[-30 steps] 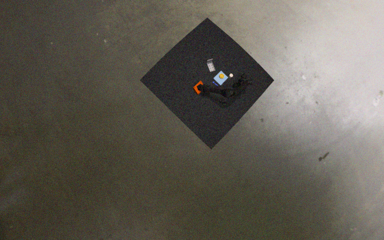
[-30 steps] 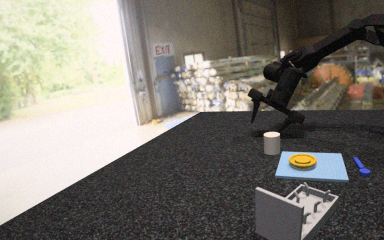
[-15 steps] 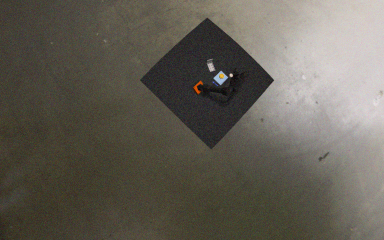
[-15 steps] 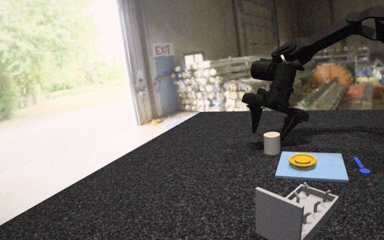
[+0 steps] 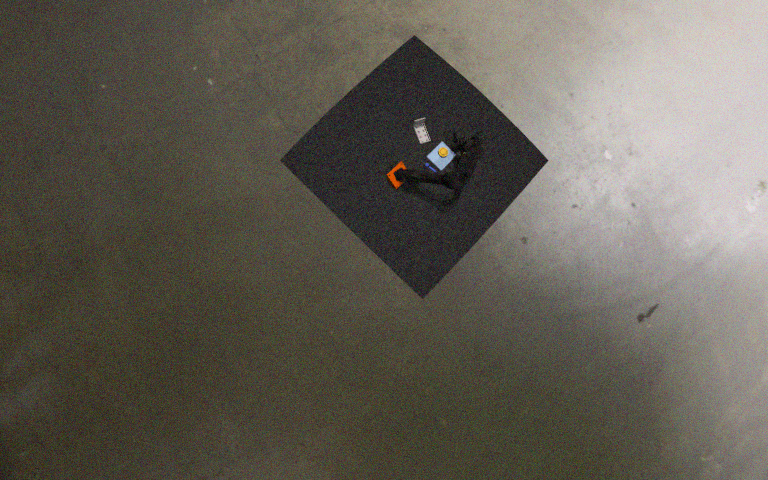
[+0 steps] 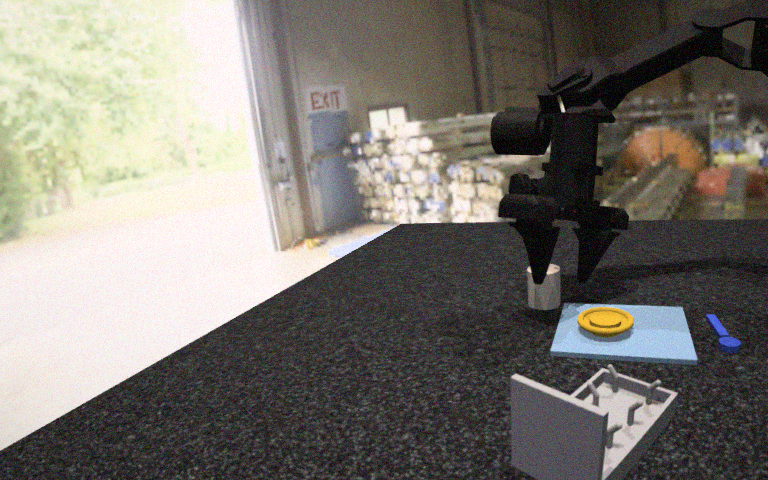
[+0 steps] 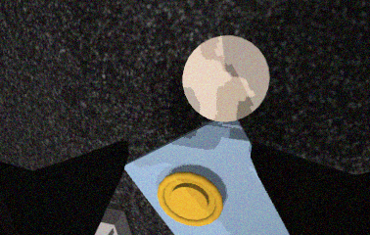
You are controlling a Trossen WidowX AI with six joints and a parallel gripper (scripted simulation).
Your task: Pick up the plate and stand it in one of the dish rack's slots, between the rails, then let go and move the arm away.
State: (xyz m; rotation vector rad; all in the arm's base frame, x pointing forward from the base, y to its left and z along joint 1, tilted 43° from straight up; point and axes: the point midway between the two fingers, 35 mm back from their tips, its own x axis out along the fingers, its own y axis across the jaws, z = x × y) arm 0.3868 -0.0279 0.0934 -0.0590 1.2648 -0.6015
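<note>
Now: gripper tip 30 mm to the left of the white cup, 30 mm short of it and 20 mm above it. From my gripper tip the other things lie so: blue spoon 190 mm behind, 40 mm below, 10 mm to the left; then yellow plate 60 mm behind, 30 mm to the left, 30 mm below; then light blue mat 80 mm behind, 40 mm below, 20 mm to the left.
</note>
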